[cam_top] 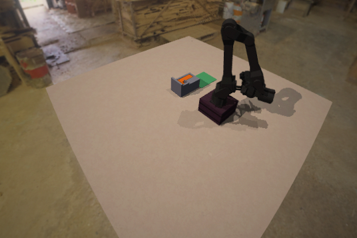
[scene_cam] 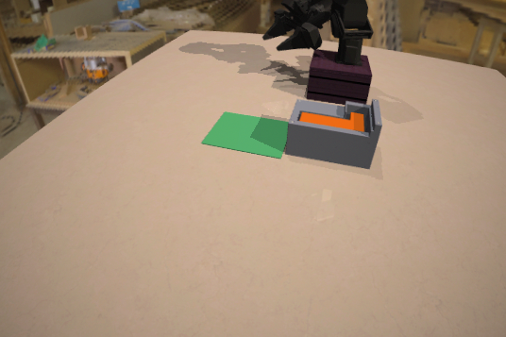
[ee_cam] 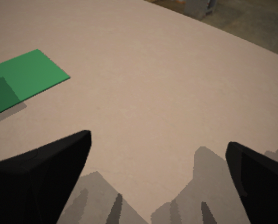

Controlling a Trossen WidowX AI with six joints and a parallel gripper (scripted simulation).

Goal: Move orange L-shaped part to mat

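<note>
The orange L-shaped part lies 280 mm ahead of my gripper tip, 180 mm to the left of it and 50 mm below it. Round my gripper tip: green mat (270 mm ahead, 110 mm below, 10 mm to the left).
</note>
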